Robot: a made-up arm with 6 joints.
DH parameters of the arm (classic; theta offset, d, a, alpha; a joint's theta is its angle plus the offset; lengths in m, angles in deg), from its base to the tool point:
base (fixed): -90 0.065 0 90
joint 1: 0 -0.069 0.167 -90
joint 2: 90 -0.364 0.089 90
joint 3: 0 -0.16 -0.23 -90
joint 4: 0 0.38 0.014 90
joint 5: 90 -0.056 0.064 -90
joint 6: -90 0.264 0.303 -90
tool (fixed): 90 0.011 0 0
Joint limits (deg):
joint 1: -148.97..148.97
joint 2: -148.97..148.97
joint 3: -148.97..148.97
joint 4: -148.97..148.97
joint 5: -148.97..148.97
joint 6: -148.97..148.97
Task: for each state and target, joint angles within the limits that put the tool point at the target. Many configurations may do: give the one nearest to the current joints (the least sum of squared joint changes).
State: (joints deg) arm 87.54 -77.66 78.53 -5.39 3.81 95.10
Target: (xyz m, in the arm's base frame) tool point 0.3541 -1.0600 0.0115
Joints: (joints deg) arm 105.19 -87.61 99.21 -6.07 13.76 98.45
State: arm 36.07 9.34 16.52 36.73 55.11 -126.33
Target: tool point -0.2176 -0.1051 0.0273
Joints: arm 45.31 13.64 -30.01 52.05 30.87 -113.91
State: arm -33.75 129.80 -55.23 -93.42 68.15 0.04
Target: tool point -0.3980 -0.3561 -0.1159
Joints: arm -38.34 133.48 -63.13 -107.39 55.05 18.77
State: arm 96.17 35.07 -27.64 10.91 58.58 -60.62
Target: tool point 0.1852 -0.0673 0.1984
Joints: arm 93.02 42.75 -70.97 14.61 46.96 -36.09
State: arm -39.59 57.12 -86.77 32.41 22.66 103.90
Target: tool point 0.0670 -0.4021 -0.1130
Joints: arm -73.41 57.08 -43.62 44.31 54.53 98.64
